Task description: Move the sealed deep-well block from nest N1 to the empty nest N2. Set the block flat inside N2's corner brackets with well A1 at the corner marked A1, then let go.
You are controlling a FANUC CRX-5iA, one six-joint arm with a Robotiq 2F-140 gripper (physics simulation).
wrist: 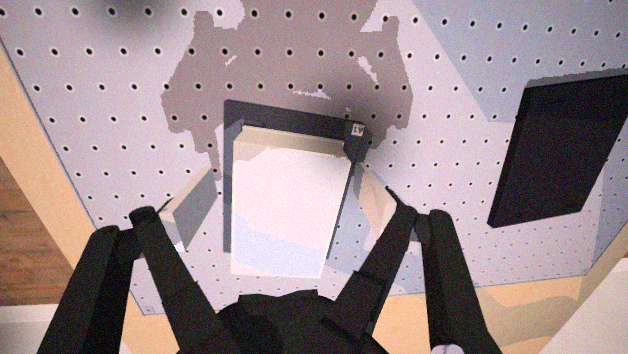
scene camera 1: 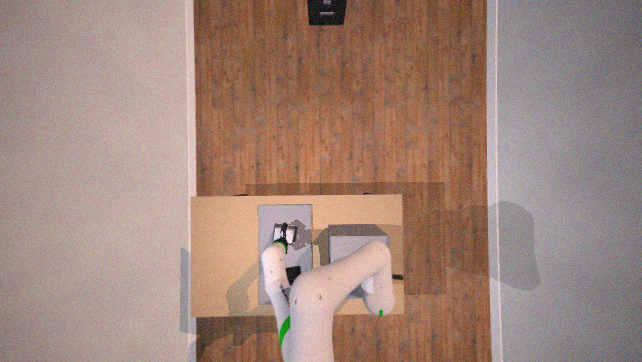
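The sealed deep-well block (scene camera 1: 291,235) (wrist: 290,200), pale on top, sits in a dark nest (wrist: 290,112). An A1 tag (wrist: 358,129) is on this nest's far right corner in the wrist view. A second dark nest (scene camera 1: 294,274) (wrist: 555,155) is empty, to the right in the wrist view. No N1 or N2 labels can be read. My gripper (scene camera 1: 284,232) (wrist: 286,179) is open above the block, with one finger pad on each side and a visible gap between each pad and the block. The block's wells are hidden by its cover.
Both nests are on a grey perforated board (scene camera 1: 285,212) (wrist: 450,130) on a wooden table (scene camera 1: 225,250). A grey box-like block (scene camera 1: 357,230) stands on the table to the right of the board, partly under my arm. A black cabinet (scene camera 1: 326,17) stands far off on the floor.
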